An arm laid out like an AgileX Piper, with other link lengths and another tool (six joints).
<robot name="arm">
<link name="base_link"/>
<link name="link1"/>
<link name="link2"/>
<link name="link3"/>
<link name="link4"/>
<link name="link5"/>
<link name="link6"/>
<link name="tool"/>
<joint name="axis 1" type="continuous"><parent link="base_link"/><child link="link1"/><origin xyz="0.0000 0.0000 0.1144" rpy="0.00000 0.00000 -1.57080"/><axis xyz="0 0 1"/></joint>
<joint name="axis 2" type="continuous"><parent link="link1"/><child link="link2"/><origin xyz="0.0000 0.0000 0.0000" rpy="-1.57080 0.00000 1.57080"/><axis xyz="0 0 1"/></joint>
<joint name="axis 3" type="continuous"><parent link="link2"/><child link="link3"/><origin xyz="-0.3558 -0.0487 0.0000" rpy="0.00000 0.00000 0.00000"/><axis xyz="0 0 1"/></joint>
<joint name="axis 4" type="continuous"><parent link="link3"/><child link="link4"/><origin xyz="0.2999 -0.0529 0.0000" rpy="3.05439 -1.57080 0.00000"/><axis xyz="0 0 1"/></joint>
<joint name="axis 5" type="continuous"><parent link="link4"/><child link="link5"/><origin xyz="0.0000 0.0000 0.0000" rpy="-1.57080 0.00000 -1.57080"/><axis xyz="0 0 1"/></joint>
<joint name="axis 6" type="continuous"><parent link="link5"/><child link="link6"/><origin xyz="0.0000 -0.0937 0.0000" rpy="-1.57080 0.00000 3.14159"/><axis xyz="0 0 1"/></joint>
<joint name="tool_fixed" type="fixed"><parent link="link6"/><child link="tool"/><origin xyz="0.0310 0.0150 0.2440" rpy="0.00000 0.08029 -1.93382"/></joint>
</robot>
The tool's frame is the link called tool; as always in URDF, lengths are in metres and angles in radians. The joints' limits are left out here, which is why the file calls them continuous.
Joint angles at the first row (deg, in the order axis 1, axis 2, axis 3, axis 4, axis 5, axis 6):
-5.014 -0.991 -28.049 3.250 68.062 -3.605
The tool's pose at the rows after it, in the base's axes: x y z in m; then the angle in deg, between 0 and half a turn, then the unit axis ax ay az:
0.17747, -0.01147, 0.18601, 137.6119, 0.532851, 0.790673, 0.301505
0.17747, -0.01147, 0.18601, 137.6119, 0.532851, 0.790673, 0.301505
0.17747, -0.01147, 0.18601, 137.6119, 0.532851, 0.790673, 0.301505
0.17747, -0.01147, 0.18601, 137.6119, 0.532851, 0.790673, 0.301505
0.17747, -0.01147, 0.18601, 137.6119, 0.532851, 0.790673, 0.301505
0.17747, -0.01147, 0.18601, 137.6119, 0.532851, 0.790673, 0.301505
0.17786, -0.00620, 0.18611, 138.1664, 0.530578, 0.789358, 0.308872
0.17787, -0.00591, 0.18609, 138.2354, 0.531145, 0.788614, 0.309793
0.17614, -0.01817, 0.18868, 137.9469, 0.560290, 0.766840, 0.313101
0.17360, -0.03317, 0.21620, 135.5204, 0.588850, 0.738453, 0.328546
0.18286, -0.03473, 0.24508, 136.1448, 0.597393, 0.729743, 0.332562
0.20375, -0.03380, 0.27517, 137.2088, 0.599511, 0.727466, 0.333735
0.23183, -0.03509, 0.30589, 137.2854, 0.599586, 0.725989, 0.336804
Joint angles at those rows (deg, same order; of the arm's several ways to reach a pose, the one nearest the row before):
-5.015 -0.991 -28.048 3.251 68.062 -3.606
-5.015 -0.991 -28.048 3.251 68.062 -3.606
-5.015 -0.991 -28.048 3.251 68.062 -3.606
-5.015 -0.991 -28.048 3.251 68.062 -3.606
-5.015 -0.991 -28.048 3.251 68.062 -3.606
-5.015 -0.991 -28.048 3.251 68.062 -3.606
-5.016 -0.992 -28.049 4.255 68.064 -3.607
-5.015 -0.992 -28.048 4.322 68.063 -3.487
-5.013 -0.992 -28.442 2.407 68.062 0.728
-5.013 -0.407 -31.449 -0.001 67.645 5.431
-5.017 5.299 -36.033 0.002 66.789 6.904
-5.015 12.853 -40.928 0.577 64.888 7.299
-5.016 20.174 -45.482 0.842 61.966 7.404

